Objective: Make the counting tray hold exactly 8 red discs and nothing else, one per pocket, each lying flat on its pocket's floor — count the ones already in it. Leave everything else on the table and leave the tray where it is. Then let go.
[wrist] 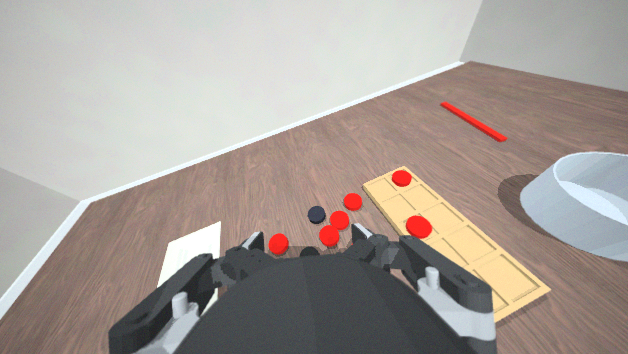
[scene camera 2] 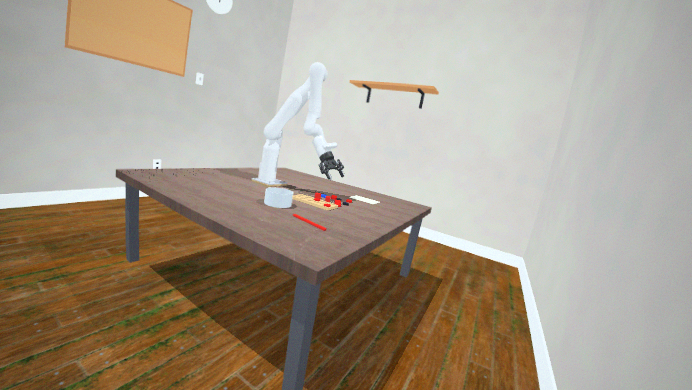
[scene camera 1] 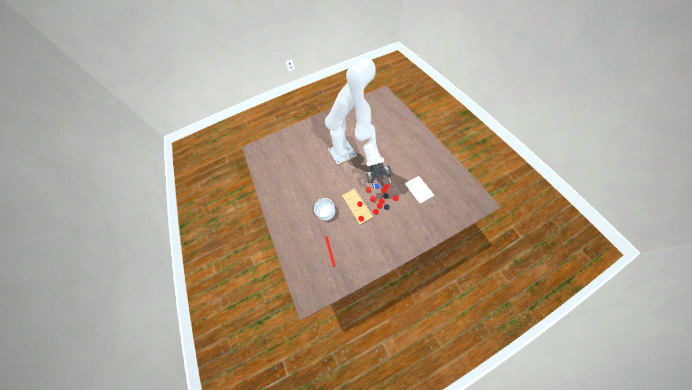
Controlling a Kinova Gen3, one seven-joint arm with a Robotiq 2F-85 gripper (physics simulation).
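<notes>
The tan counting tray (scene camera 1: 352, 197) (scene camera 2: 306, 201) (wrist: 475, 241) has two rows of pockets. One red disc (scene camera 1: 361, 218) (wrist: 401, 178) is at its far end in the wrist view; another red disc (scene camera 1: 360, 204) (wrist: 419, 227) is near its middle. I cannot tell whether either lies flat on a pocket floor. Loose red discs, including one disc (scene camera 1: 376, 212) (wrist: 353, 201), a second (wrist: 339, 220), a third (wrist: 329, 235) and a separate one (scene camera 1: 395, 198) (wrist: 278, 244), lie beside the tray. My gripper (scene camera 1: 382, 183) (scene camera 2: 336, 176) (wrist: 308, 237) is open and empty, above the table near the loose pieces.
Black discs (scene camera 1: 386, 207) (wrist: 316, 214), red cubes (scene camera 1: 368, 189) (scene camera 1: 373, 199) and a blue piece (scene camera 1: 376, 186) are among the loose discs. A pale bowl (scene camera 1: 320, 216) (scene camera 2: 278, 198) (wrist: 560, 210), a red bar (scene camera 1: 330, 251) (scene camera 2: 309, 222) (wrist: 473, 121) and white paper (scene camera 1: 419, 189) (scene camera 2: 365, 199) (wrist: 192, 250) surround the area.
</notes>
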